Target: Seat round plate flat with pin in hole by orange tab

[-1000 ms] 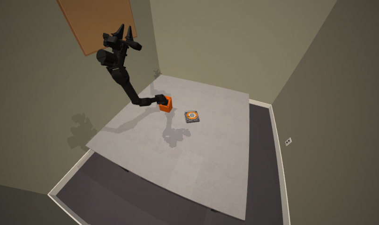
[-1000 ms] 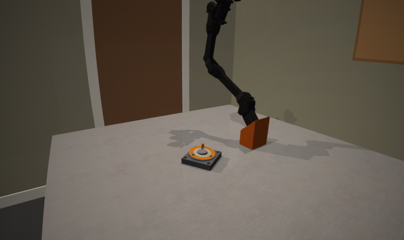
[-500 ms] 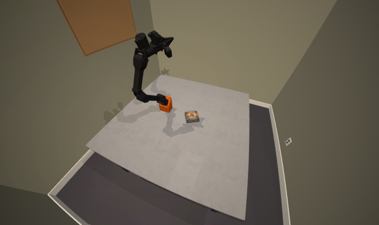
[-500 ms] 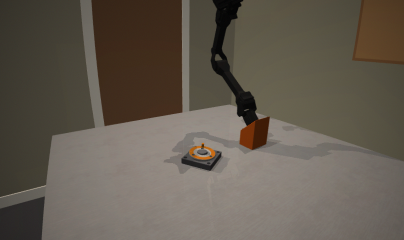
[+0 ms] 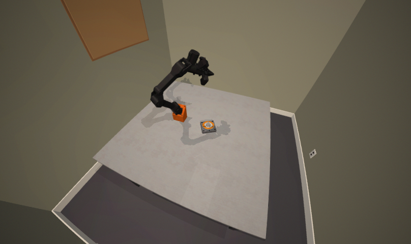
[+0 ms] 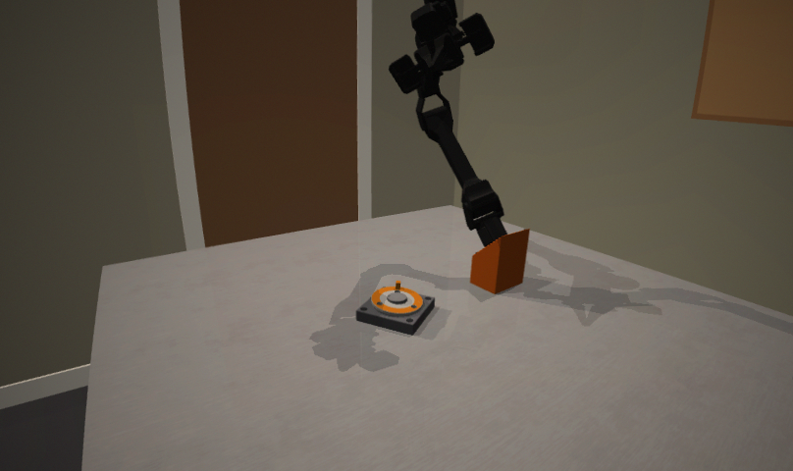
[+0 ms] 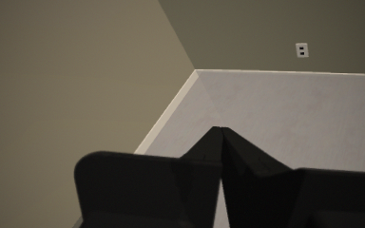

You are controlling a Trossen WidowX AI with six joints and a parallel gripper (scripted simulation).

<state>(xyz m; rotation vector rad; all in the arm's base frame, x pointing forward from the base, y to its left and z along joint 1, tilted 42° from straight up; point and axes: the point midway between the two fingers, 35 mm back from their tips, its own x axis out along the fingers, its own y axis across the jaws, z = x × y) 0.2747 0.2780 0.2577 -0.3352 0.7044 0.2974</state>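
Now: the round plate 10 mm behind my gripper tip, 90 mm to the right of it and 430 mm below it.
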